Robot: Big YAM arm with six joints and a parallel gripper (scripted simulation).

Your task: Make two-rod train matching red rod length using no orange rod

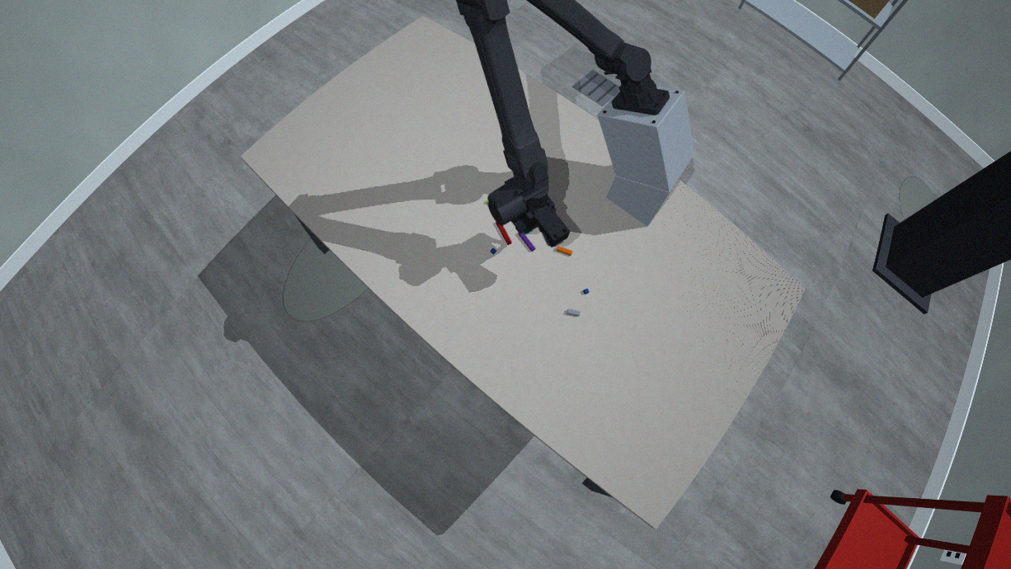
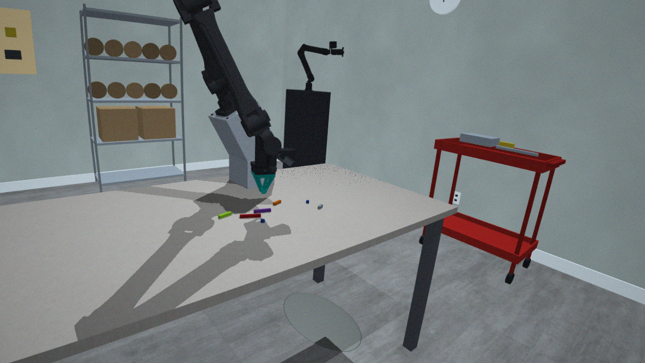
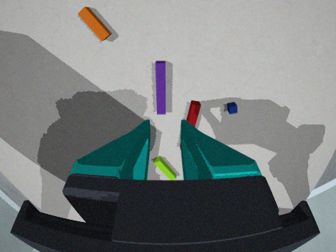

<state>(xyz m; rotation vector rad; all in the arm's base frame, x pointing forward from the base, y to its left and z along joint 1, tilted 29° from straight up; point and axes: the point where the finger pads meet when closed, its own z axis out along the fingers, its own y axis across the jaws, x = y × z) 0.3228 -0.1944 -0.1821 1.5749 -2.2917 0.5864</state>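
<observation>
The purple rod is 80 mm below my hand. Round my hand: red rod: 10 mm ahead, 60 mm to the right, 80 mm below; then lime rod: 40 mm behind, 120 mm to the right, 80 mm below; then orange rod: 40 mm behind, 100 mm to the left, 80 mm below.
</observation>
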